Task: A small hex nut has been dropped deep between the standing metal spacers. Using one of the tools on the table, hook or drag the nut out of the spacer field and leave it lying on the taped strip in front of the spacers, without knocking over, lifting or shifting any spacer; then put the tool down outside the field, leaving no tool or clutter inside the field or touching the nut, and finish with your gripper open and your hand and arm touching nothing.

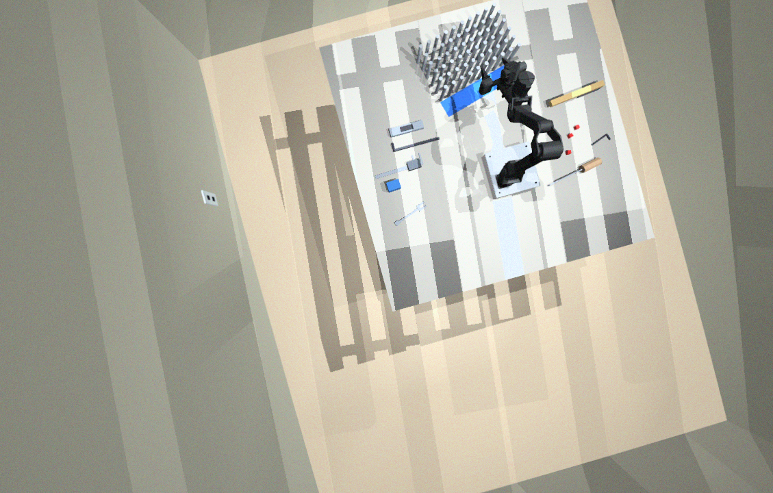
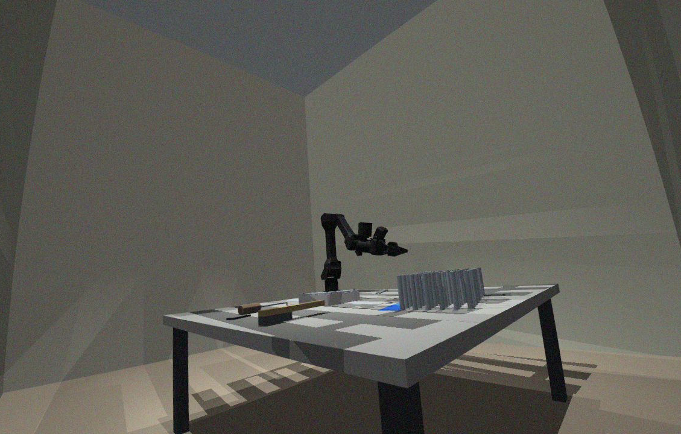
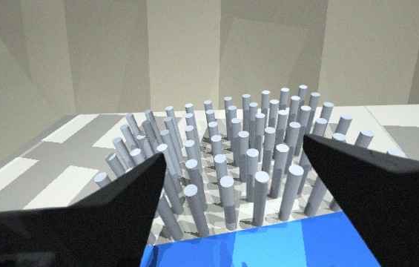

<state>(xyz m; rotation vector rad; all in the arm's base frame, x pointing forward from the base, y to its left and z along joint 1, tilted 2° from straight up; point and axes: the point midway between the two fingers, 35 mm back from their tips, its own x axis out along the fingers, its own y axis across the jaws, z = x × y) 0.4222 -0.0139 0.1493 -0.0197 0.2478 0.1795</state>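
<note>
My gripper tip is now 500 mm past the wooden-handled pick, 320 mm to the left of it and 190 mm above it. From my gripper tip the other things lie so: grey bar 370 mm to the left, 190 mm below, 100 mm behind; blue taped strip 200 mm below, 20 mm to the right; blue block 490 mm to the left, 340 mm behind, 180 mm below.
</note>
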